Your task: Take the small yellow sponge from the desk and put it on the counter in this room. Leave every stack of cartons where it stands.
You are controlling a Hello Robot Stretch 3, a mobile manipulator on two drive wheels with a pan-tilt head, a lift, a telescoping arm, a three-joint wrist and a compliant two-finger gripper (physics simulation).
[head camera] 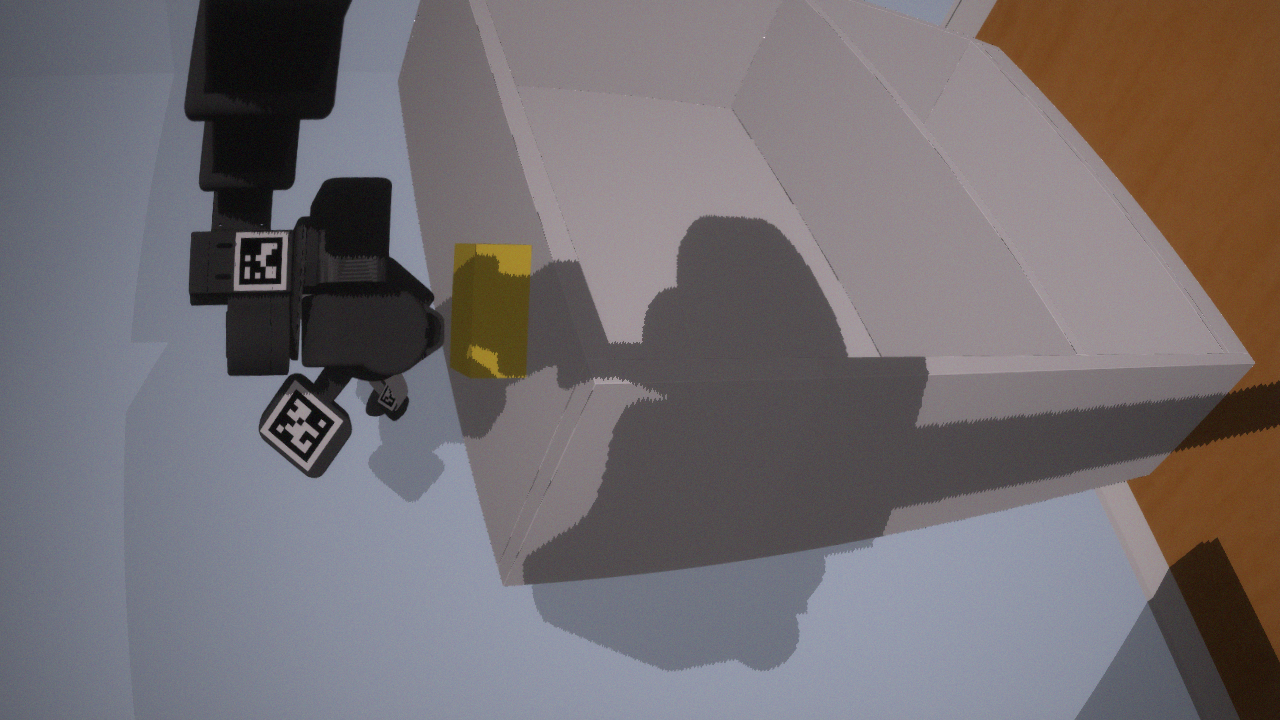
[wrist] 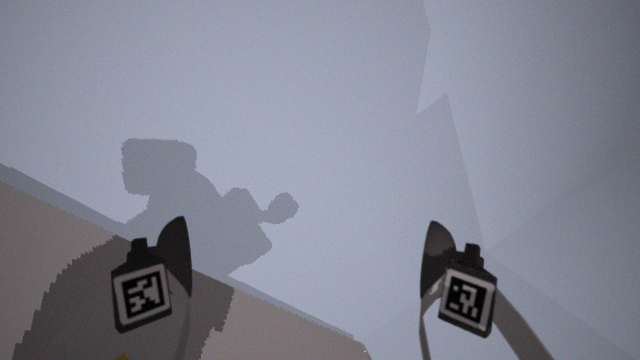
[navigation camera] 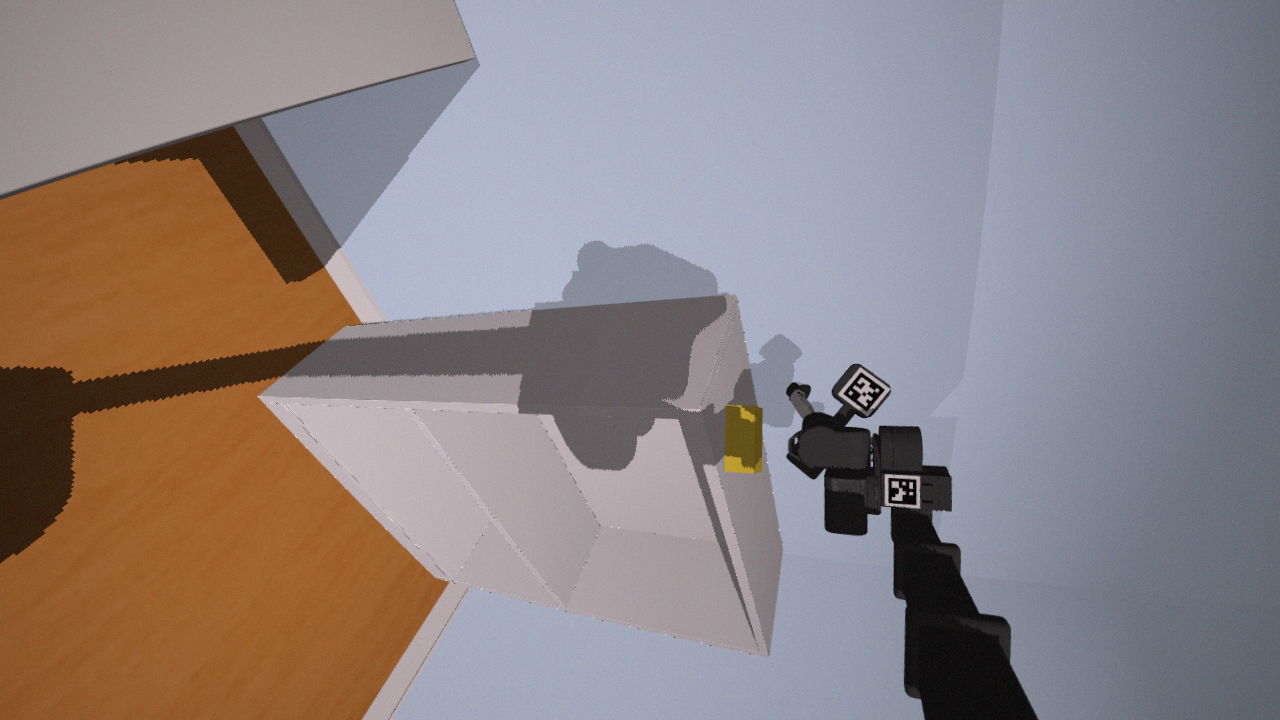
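Places are measured from the robot's base along level axes (x ahead, y left, z up), in centimetres.
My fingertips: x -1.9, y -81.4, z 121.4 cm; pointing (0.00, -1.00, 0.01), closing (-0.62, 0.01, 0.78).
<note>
Behind a point stands the place of what it marks.
The yellow sponge [head camera: 490,313] @(x -4.2, y -73.1, z 109.1 cm) [navigation camera: 743,438] @(x -4.3, y -73.1, z 108.9 cm) sits on the narrow outer panel of a pale grey open-fronted unit [head camera: 483,161] @(x -18.9, y -85.9, z 106.1 cm) [navigation camera: 760,555] @(x -32.4, y -101.0, z 106.1 cm) [wrist: 280,335], partly in shadow. A small yellow corner of the sponge [wrist: 122,357] shows at the bottom edge of the wrist view, outside the fingers. My gripper [head camera: 413,367] [navigation camera: 794,420] [wrist: 308,246] @(x -1.9, y -81.4, z 121.4 cm) is open, with its fingers wide apart and nothing between them. In the head view it is just left of the sponge, with a gap between them. I cannot tell whether the unit is the desk or the counter. No carton stacks show.
The unit has open compartments with raised walls beside the sponge. A large pale surface [navigation camera: 196,71] @(x 33.5, y -20.7, z 72.0 cm) with a straight edge is at the upper left of the navigation view. Orange wood-like surface [head camera: 1163,161] @(x -32.0, y -76.4, z 0.0 cm) [navigation camera: 134,268] @(x 26.8, y -38.1, z 0.1 cm) lies beyond the unit. My dark arm [head camera: 264,62] @(x -8.4, y -28.8, z 129.9 cm) [navigation camera: 957,644] @(x -8.4, y -30.1, z 129.5 cm) extends to the gripper.
</note>
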